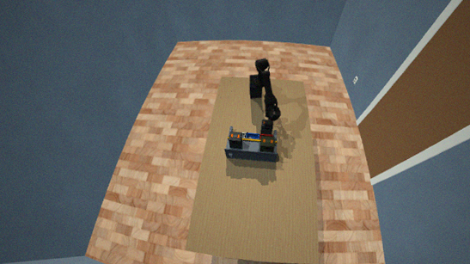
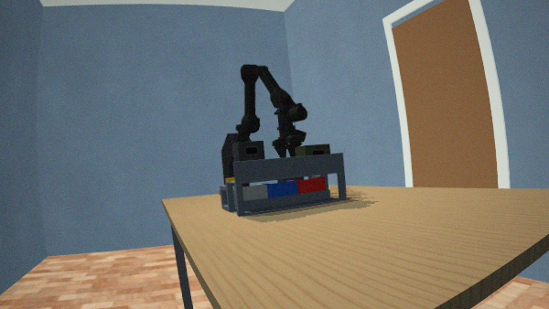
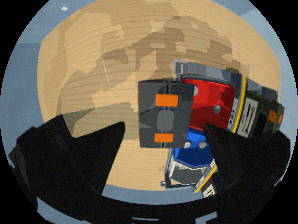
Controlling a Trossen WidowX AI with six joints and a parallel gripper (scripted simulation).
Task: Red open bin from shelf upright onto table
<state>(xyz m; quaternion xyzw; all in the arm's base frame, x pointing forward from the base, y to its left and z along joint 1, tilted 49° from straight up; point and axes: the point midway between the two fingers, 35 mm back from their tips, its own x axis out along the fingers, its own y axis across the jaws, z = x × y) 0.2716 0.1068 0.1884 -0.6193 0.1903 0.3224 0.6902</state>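
Right now the red bin is 110 mm ahead of my hand, 20 mm to the left of it and 140 mm below it. From my hand the other things lie so: blue bin 140 mm ahead, 80 mm to the right, 140 mm below; then grey bin 160 mm ahead, 190 mm to the right, 140 mm below.
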